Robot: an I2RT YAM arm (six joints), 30 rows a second.
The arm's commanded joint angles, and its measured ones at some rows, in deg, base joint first. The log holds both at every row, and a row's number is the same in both.
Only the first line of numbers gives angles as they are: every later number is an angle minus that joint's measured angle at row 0.
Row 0, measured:
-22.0 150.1 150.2 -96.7 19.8 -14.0
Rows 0 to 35, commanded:
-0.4 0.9 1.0 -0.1 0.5 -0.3
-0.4 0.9 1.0 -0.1 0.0 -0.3
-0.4 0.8 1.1 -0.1 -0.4 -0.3
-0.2 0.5 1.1 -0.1 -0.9 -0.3
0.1 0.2 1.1 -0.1 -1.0 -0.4
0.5 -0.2 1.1 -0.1 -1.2 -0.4
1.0 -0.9 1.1 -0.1 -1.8 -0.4
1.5 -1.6 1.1 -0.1 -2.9 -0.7
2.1 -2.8 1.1 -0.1 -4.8 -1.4
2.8 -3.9 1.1 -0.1 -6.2 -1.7
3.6 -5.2 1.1 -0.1 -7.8 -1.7
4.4 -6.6 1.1 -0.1 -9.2 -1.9
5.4 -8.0 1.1 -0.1 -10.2 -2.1
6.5 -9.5 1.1 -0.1 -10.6 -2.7
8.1 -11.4 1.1 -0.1 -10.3 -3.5
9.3 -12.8 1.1 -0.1 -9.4 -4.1
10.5 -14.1 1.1 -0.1 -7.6 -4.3
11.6 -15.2 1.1 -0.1 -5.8 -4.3
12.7 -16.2 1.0 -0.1 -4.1 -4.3
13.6 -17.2 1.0 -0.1 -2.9 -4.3
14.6 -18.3 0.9 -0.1 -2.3 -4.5
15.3 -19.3 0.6 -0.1 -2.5 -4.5
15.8 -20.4 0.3 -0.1 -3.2 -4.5
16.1 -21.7 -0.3 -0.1 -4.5 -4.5
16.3 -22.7 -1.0 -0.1 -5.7 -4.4
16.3 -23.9 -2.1 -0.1 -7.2 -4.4
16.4 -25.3 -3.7 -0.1 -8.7 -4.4
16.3 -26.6 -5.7 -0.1 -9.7 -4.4
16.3 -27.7 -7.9 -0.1 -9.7 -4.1
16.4 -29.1 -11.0 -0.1 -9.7 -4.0
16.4 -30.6 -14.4 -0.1 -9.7 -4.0
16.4 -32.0 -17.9 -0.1 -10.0 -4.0
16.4 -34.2 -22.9 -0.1 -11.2 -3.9
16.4 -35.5 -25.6 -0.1 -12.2 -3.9
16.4 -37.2 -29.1 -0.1 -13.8 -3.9
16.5 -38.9 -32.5 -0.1 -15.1 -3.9
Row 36, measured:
16.7 -34.0 -24.4 0.2 -10.1 -3.9
